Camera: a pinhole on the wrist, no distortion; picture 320 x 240 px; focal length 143.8 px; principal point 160.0 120.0 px. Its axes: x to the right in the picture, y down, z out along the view. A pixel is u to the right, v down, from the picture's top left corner.
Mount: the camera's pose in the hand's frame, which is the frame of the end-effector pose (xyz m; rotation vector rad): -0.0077 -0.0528 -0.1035 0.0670 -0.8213 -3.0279
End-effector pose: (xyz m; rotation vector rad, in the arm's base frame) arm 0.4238 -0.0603 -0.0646 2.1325 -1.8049 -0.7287
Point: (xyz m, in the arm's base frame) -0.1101 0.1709 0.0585
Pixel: 234 43
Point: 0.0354 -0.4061 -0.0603
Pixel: 56 35
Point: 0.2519 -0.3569 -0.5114
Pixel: 38 193
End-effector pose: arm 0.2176 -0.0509 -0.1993 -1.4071 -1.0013 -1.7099
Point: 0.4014 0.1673 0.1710
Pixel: 43 143
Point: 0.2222 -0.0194 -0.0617
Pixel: 21 141
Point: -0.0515 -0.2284 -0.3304
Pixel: behind the camera
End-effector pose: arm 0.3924 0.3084 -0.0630 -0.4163 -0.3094 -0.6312
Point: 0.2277 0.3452 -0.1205
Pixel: outside the picture
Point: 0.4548 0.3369 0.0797
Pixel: 93 153
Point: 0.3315 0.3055 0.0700
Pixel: 141 227
